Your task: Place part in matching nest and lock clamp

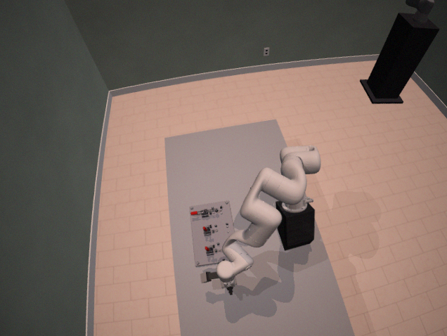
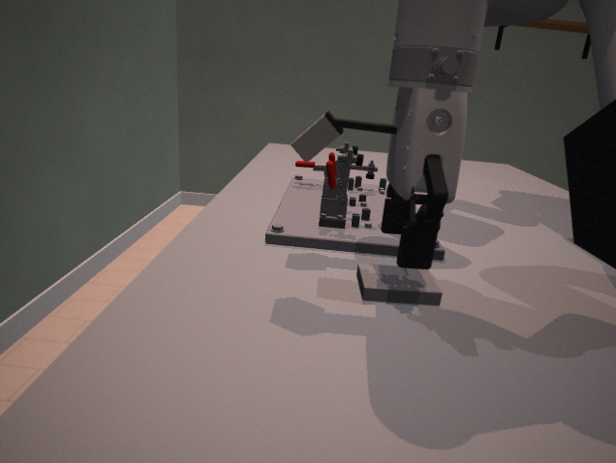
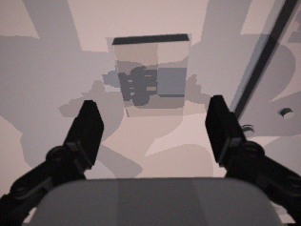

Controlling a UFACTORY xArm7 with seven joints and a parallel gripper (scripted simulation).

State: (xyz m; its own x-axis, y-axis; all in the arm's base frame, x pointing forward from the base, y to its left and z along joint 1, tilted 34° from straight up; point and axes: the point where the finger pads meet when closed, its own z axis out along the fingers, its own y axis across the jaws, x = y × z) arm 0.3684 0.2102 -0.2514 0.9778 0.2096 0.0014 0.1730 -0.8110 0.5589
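Now: the grey part 50 mm below my hand. Round my hand: fixture plate 260 mm to the right, 70 mm ahead, 50 mm below.
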